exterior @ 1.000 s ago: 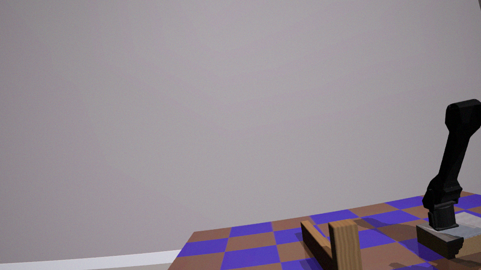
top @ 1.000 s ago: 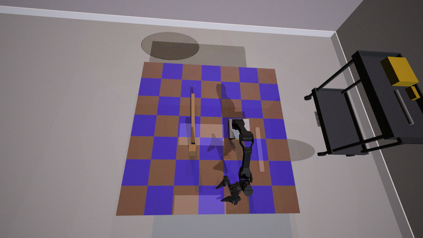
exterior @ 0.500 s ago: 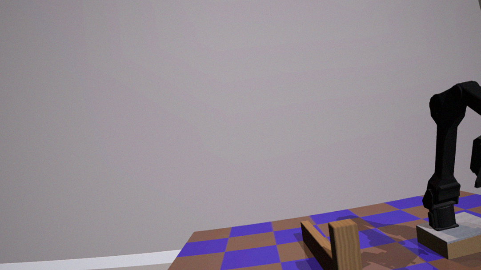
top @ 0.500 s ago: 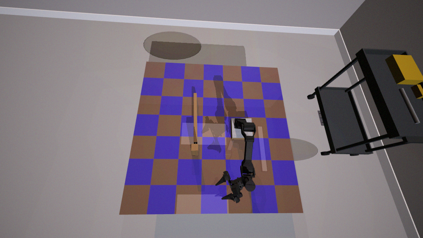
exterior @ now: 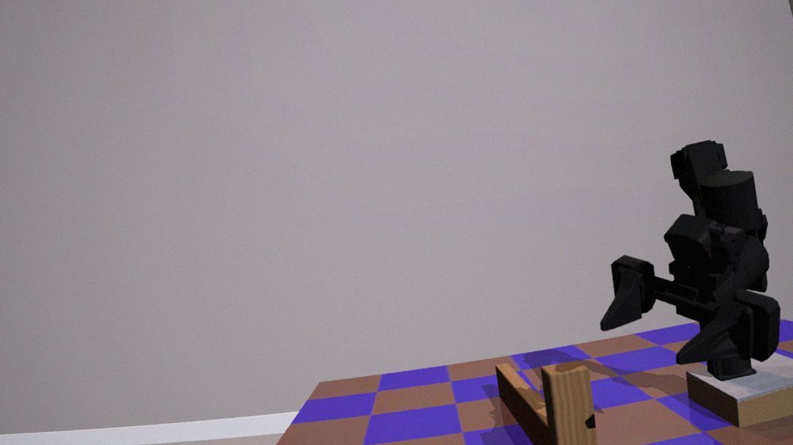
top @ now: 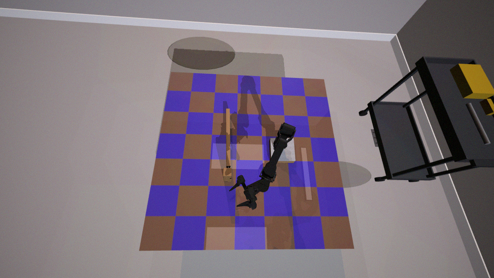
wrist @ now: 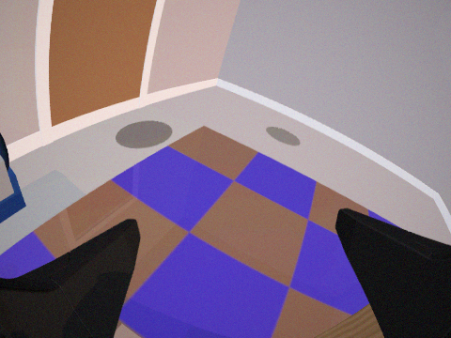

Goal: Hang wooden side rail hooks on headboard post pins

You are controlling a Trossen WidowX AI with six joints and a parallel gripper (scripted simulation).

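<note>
Right now my gripper tip is 15 cm to the left of the wooden headboard post, 15 cm above it and 6 cm short of it.
</note>
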